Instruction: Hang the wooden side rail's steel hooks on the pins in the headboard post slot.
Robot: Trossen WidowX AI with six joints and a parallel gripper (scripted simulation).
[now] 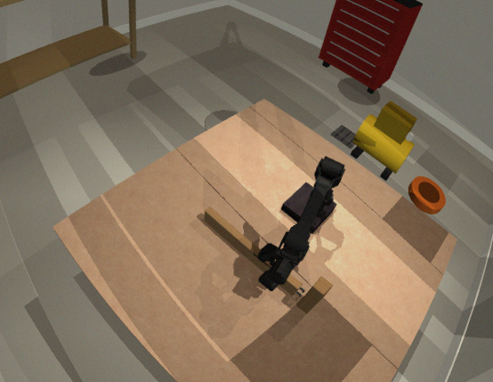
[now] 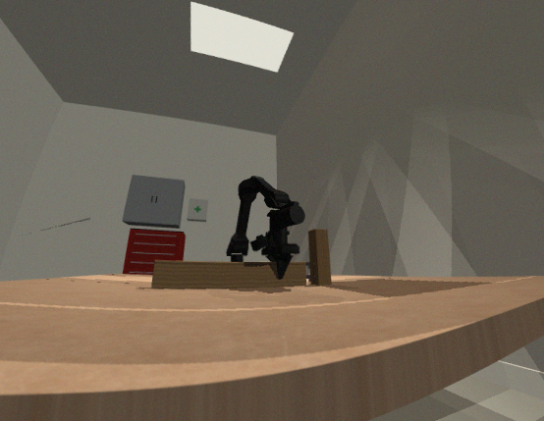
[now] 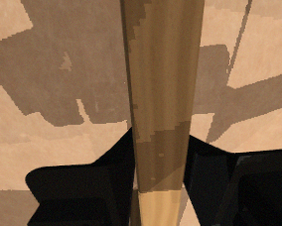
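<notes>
My gripper tip is 30 mm short of the headboard post, 140 mm to the right of it and 60 mm below it.
</notes>
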